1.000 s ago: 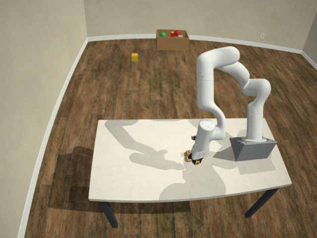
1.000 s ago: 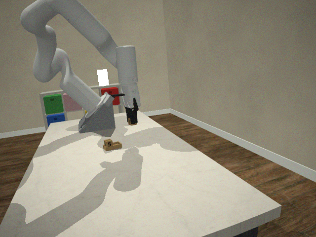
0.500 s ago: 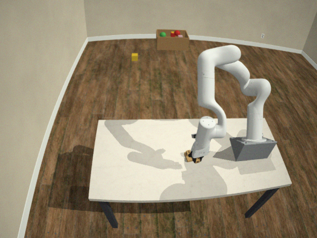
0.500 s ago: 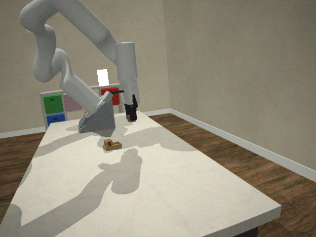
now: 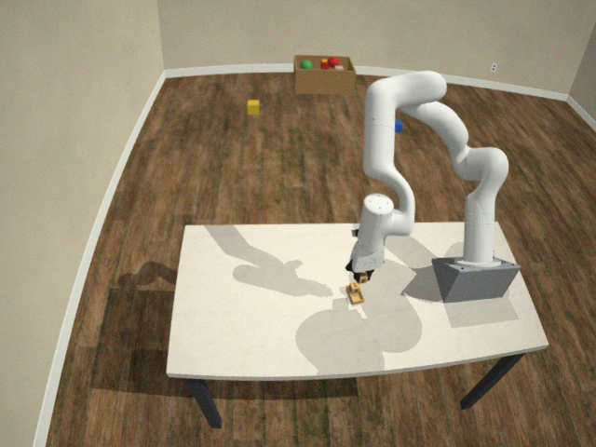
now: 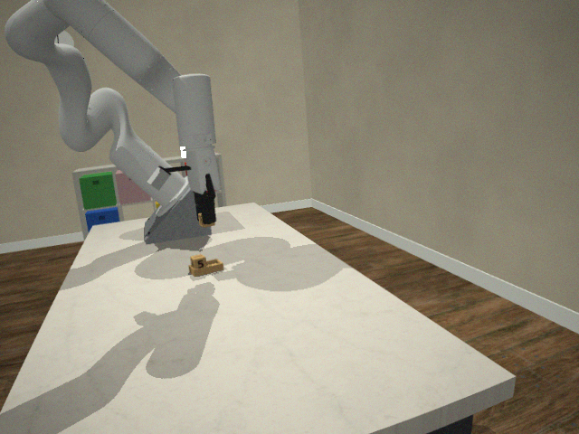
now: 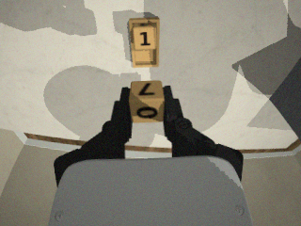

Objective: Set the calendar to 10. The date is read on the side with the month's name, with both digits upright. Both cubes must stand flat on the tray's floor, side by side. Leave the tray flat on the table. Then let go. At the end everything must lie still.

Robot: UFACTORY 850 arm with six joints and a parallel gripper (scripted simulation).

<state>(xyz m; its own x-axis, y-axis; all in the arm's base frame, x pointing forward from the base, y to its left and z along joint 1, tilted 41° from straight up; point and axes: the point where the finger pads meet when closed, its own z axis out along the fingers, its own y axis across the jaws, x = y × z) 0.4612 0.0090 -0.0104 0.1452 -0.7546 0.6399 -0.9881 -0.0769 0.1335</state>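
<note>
Right now my hand is 130 mm above the wooden tray and 20 mm to the left of it. Round my hand: cube (10 mm below).
</note>
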